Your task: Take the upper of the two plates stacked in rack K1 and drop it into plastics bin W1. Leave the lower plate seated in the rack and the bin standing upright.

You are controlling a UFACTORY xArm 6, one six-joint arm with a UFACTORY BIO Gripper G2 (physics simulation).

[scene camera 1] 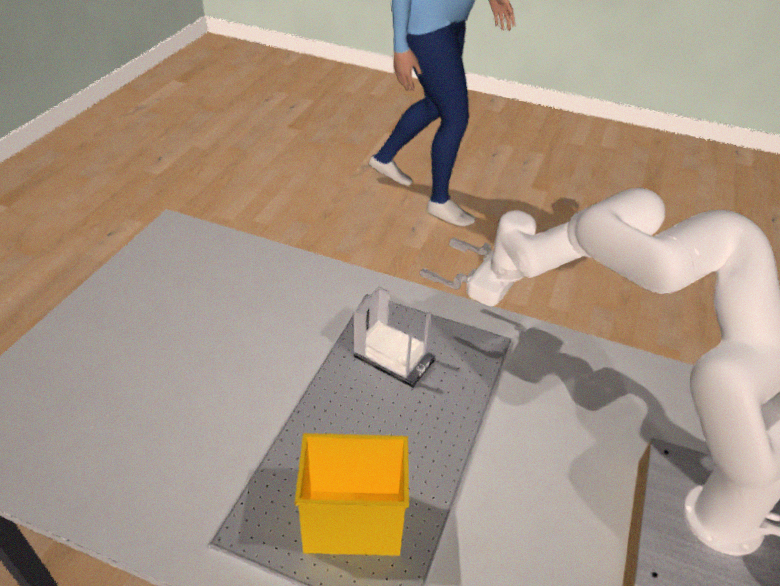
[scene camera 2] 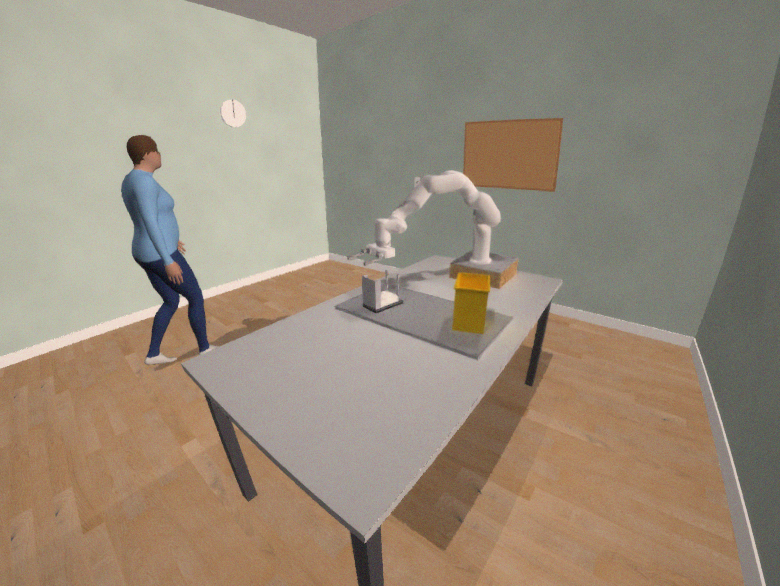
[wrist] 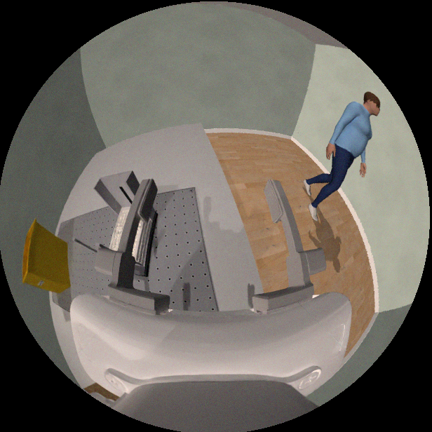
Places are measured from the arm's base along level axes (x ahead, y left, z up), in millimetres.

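Pixels of known places: hand at its tool point: (scene camera 1: 444, 259) (scene camera 2: 359, 260); arm's base at its link origin: (scene camera 1: 722, 519) (scene camera 2: 480, 260).
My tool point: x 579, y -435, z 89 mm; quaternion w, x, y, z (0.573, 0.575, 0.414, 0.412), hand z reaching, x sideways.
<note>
For each thing: its top centre in the pictures, then the offset to it from my tool point. Level surfaces: height alone.
- Rack K1 at its top centre: (scene camera 1: 397, 312) (scene camera 2: 382, 274) dx +68, dy +171, dz -25 mm
- yellow plastics bin W1 at its top centre: (scene camera 1: 353, 468) (scene camera 2: 473, 281) dx +44, dy +573, dz +7 mm
- perforated board at its surface level: dz -173 mm
- grey table at its surface level: dz -186 mm
Rack K1 (scene camera 1: 360, 330) (scene camera 2: 372, 291) (wrist: 116, 190) stands upright at the far end of the perforated board, with pale side panels, thin posts and a dark base. The white stacked plates (scene camera 1: 394, 346) (scene camera 2: 389, 298) (wrist: 120, 230) sit low inside it; the seam between them is hard to make out in the scene views. The yellow plastics bin W1 (scene camera 1: 353, 529) (scene camera 2: 470, 310) (wrist: 47, 257) stands upright near the board's other end. My gripper (scene camera 1: 439, 257) (scene camera 2: 357, 259) (wrist: 210, 192) is open and empty. It hangs above and to one side of the rack; one finger hides part of the rack in the wrist view.
The perforated board (scene camera 1: 378, 409) (scene camera 2: 422, 315) (wrist: 182, 235) lies on the grey table (scene camera 1: 157, 378) (scene camera 2: 346, 390). A person (scene camera 1: 441, 94) (scene camera 2: 151, 214) (wrist: 350, 130) in blue is on the floor beyond the table edge, on the gripper's side. The arm's base stands on a wood-sided plinth (scene camera 2: 501, 275).
</note>
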